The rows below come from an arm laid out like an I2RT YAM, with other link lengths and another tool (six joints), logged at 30 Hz.
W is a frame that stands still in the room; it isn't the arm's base.
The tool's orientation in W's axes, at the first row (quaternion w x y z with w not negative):
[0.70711, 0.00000, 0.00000, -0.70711]
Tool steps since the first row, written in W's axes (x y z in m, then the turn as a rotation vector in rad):
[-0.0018, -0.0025, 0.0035, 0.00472, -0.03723, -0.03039]
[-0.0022, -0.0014, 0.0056, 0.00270, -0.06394, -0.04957]
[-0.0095, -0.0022, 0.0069, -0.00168, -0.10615, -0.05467]
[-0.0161, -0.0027, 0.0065, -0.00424, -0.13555, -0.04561]
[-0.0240, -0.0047, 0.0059, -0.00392, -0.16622, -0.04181]
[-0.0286, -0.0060, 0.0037, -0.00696, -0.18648, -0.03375]
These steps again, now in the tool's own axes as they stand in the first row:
[0.0025, -0.0018, 0.0035, 0.03723, 0.00472, -0.03039]
[0.0014, -0.0022, 0.0056, 0.06394, 0.00270, -0.04957]
[0.0022, -0.0095, 0.0069, 0.10615, -0.00168, -0.05467]
[0.0027, -0.0161, 0.0065, 0.13555, -0.00424, -0.04561]
[0.0047, -0.0240, 0.0059, 0.16622, -0.00392, -0.04181]
[0.0060, -0.0286, 0.0037, 0.18648, -0.00696, -0.03375]

